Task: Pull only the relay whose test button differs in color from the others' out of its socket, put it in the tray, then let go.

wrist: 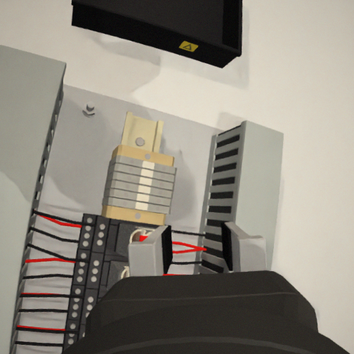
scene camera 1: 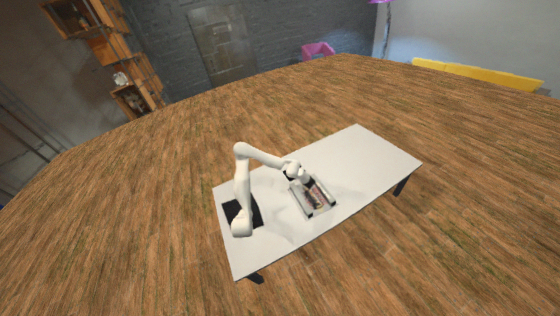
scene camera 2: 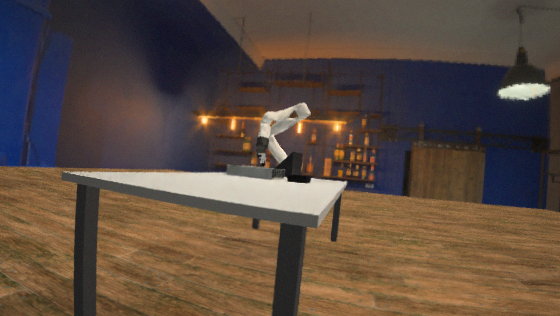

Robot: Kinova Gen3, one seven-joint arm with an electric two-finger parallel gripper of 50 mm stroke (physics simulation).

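Pixels of known places: gripper, between the fingertips: [scene camera 1: 311, 184] [scene camera 2: 262, 164]; arm's base, origin of its link: [scene camera 2: 285, 162].
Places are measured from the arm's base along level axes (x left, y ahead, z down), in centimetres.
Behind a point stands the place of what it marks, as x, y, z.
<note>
The black tray [wrist: 145, 25] [scene camera 2: 299, 178] @[20.5, 59.2, 8.7] has a yellow warning label and lies beyond the panel's far end; in scene camera 1 it is mostly behind the wrist. A row of black relay sockets [wrist: 89, 260] with red and black wires is on the grey panel [wrist: 192, 160]. Part of one relay [wrist: 143, 238], with a red piece and a pale ring, shows left of the fingers; the others are mostly hidden, and no test-button colours can be compared. My gripper [wrist: 196, 240] [scene camera 2: 261, 163] @[-4.0, 52.0, 3.0] is open and empty, with its fingers apart over the sockets' right side and the wires near the right duct.
Tall grey slotted wire ducts, left [wrist: 22, 150] and right [wrist: 257, 185], flank the sockets. A terminal block [wrist: 145, 182] in grey and tan sits on the rail between the tray and the sockets. A screw [wrist: 90, 107] stands on the panel. The white table [scene camera 1: 360, 155] @[-1.2, 112.0, 11.0] [scene camera 2: 200, 187] @[1.1, 134.3, 11.1] bears everything.
</note>
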